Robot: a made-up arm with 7 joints.
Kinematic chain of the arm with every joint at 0, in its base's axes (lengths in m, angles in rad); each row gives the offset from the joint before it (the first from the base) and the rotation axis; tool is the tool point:
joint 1: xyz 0 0 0.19 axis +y
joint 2: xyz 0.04 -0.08 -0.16 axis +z
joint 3: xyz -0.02 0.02 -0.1 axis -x
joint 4: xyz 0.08 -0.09 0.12 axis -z
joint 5: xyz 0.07 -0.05 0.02 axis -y
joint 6: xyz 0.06 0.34 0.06 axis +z
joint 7: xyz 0.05 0.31 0 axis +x
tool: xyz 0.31 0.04 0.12
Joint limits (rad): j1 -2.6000..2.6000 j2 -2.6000..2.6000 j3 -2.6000..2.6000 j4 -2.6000..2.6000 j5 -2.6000..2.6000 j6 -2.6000..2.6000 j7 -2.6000..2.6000
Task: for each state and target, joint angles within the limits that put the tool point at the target. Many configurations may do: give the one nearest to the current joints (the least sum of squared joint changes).
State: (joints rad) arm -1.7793 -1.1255 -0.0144 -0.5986 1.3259 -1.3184 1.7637
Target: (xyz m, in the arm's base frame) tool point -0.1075 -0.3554 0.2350
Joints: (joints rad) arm -1.6786 -0.9916 -0.2448 -0.4734 0.9776 -1.5152 1.9286
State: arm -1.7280 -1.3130 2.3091 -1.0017 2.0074 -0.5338 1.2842
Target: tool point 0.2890 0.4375 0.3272
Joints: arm -1.5081 -1.0048 2.2248 -0.7600 2.5489 -0.6870 1.3036
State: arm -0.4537 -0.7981 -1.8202 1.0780 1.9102 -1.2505 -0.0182
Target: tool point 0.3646 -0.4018 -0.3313
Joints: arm -1.0396 -0.6526 -2.2277 1.0480 1.6760 -1.4689 0.0334
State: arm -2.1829 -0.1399 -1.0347 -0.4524 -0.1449 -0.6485 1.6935
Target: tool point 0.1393 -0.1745 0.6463
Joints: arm -1.5000 -0.2496 -1.0891 -0.4797 -0.3557 -1.1887 1.8279
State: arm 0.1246 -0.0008 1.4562 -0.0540 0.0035 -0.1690 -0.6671
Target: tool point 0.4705 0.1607 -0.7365
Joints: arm 0.2002 -0.0576 1.5019 -0.0883 -0.1052 -0.2320 -0.6604
